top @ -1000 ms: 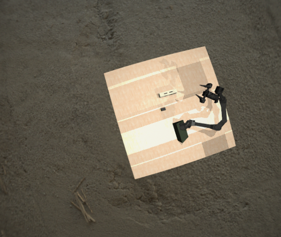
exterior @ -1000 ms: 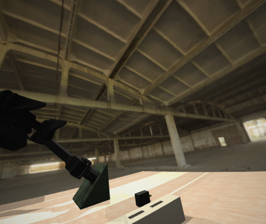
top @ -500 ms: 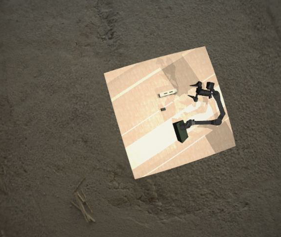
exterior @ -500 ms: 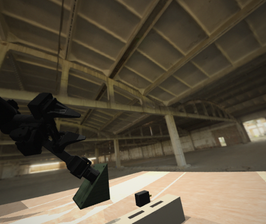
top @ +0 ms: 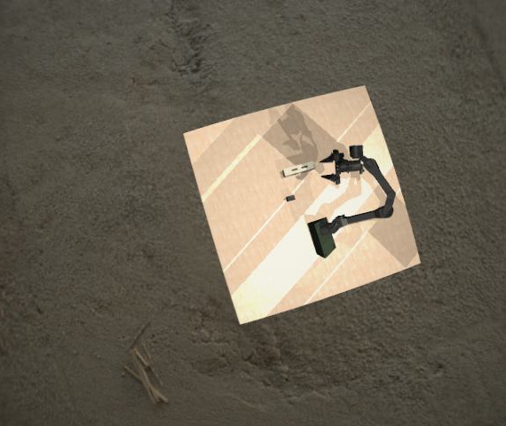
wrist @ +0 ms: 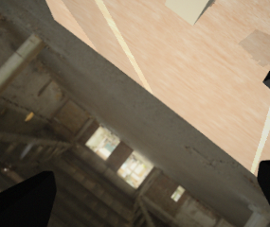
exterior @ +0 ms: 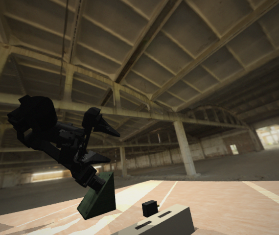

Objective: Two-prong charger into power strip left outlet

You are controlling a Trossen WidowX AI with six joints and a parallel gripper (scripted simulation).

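Right now my gripper tip is 120 mm past the black two-prong charger, 160 mm to the right of it and 210 mm above it.
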